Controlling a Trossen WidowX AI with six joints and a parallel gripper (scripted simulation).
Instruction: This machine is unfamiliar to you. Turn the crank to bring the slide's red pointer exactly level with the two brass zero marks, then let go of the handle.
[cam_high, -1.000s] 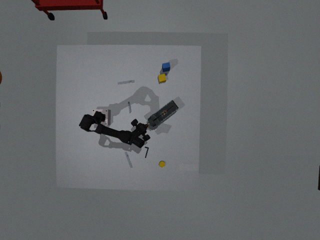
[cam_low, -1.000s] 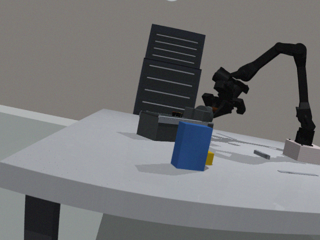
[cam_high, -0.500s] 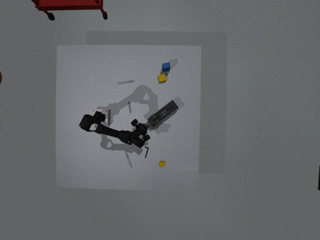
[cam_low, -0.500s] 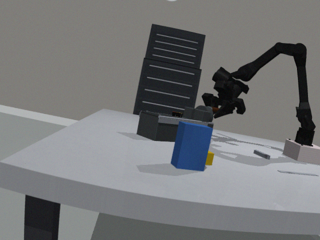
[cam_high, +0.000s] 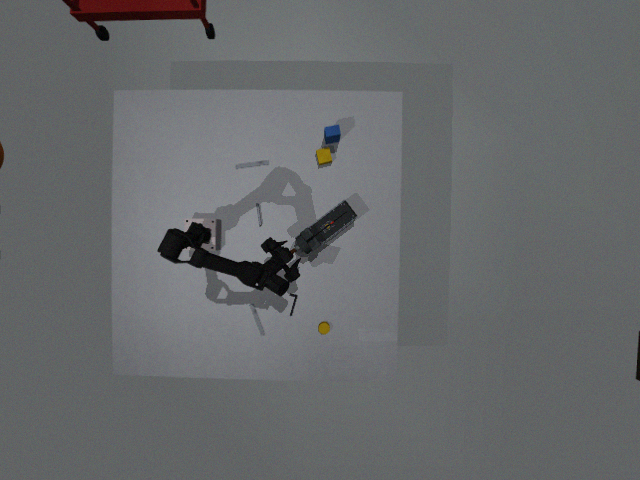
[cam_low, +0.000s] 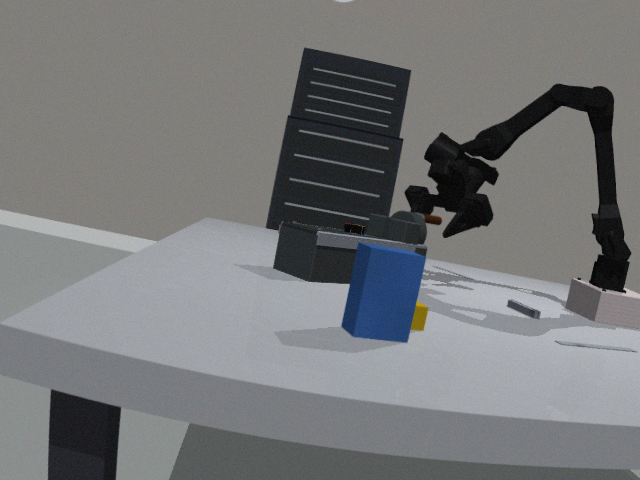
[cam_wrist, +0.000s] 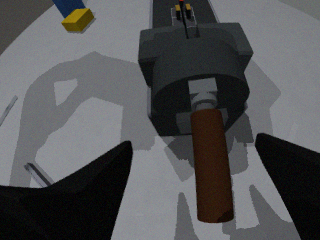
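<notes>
Right now my gripper tip is 1 cm past the brown crank handle, 1 cm to the left of it and 3 cm below it. Round my gripper tip: red pointer 14 cm ahead, 13 cm to the left, 1 cm below; then black hex key 2 cm ahead, 23 cm to the right, 9 cm below; then yellow block 6 cm ahead, 42 cm to the left, 8 cm below.
</notes>
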